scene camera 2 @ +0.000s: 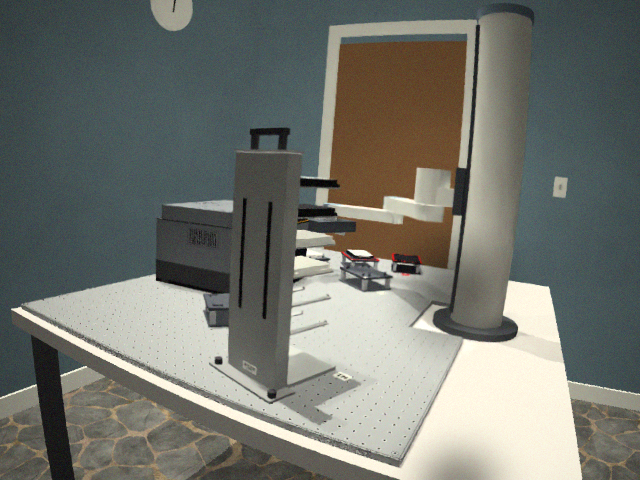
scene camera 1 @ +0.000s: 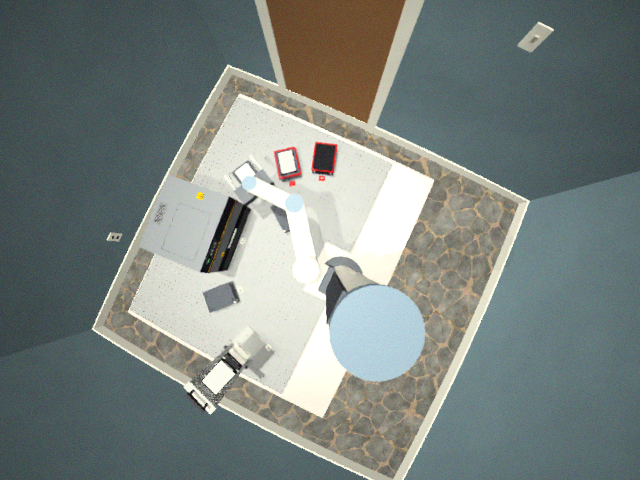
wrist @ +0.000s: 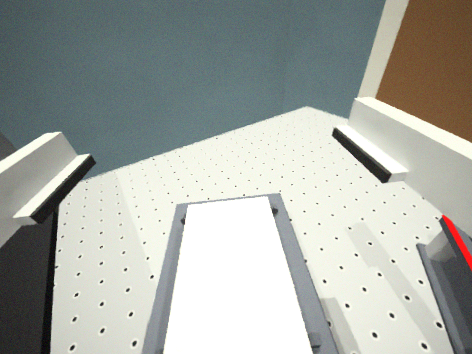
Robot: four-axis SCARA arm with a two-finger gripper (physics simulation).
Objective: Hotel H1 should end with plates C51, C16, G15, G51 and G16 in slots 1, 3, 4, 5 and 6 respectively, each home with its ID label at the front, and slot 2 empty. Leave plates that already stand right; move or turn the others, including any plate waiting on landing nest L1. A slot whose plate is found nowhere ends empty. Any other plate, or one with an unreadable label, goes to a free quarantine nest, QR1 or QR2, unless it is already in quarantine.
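My gripper [scene camera 1: 241,171] [wrist: 211,131] is open and empty, its fingers wide apart at the two sides of white plate C51 [scene camera 1: 244,172] [wrist: 235,275], above its level in the wrist view. The plate lies flat on grey landing nest L1 [wrist: 301,270]; its label is out of view. Hotel H1 [scene camera 1: 219,376] [scene camera 2: 263,258] stands at the near table edge, its back toward scene camera 2. In that view it holds two dark plates, a top one [scene camera 2: 320,182] and one below [scene camera 2: 316,210], and two white plates [scene camera 2: 316,238] [scene camera 2: 311,266] lower down. Their labels do not show.
Red-rimmed quarantine nests stand right of L1: one [scene camera 1: 275,164] bears a white-topped plate, the other [scene camera 1: 336,159] looks black inside. A large grey instrument [scene camera 1: 186,227] [scene camera 2: 193,248] stands close left of the gripper. Two grey nests [scene camera 1: 221,297] [scene camera 1: 281,219] stand on the board.
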